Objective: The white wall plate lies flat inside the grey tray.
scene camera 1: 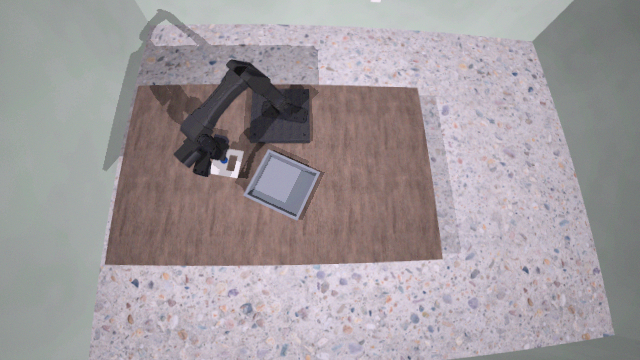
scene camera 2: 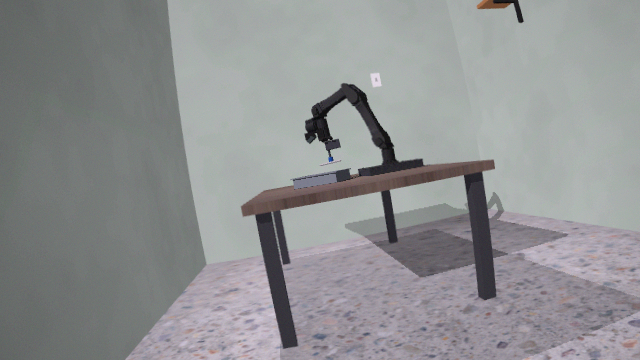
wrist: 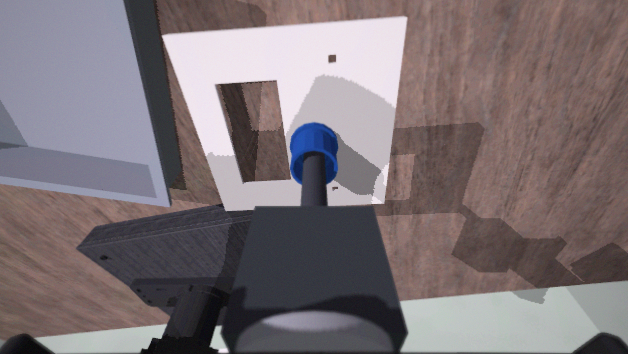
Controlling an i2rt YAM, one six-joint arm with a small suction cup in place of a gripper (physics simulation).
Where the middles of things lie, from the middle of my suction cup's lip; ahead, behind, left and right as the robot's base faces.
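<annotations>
White wall plate [wrist: 356,96]: from my suction cup, 1 cm ahead, 1 cm to the left, 1 cm below. Grey tray [scene camera 1: 284,185]: 4 cm ahead of my suction cup, 25 cm to the left of it, 8 cm below it.
</annotations>
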